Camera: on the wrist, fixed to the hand. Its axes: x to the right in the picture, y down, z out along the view.
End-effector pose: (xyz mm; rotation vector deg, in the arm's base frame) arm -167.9 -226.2 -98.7 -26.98 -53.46 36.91
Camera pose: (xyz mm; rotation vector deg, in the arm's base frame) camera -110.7 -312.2 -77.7 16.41 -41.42 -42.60
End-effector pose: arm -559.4 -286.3 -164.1 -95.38 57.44 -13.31
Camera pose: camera -556.1 -301.6 -59.9 -115.18 -16.67 -85.46
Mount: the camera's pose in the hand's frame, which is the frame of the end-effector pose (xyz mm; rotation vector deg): -22.1 -92.2 -46.0 5.35 16.69 -86.88
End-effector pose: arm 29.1 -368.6 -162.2 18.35 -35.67 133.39
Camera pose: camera 105.7 -298.0 -178.3 17.77 -0.43 51.23
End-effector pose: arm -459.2 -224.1 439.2 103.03 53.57 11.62
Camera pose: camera -544.9 -192.5 386.6 41.71 128.63 -32.09
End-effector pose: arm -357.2 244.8 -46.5 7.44 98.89 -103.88
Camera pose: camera -400.7 290.9 37.7 46.21 -76.80 108.60
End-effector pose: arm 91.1 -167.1 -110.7 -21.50 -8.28 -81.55
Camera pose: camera -8.4 -171.2 -145.2 6.64 -15.98 -167.59
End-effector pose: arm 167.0 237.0 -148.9 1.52 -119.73 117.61
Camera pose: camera 209.7 276.9 -61.2 52.81 -59.72 59.60
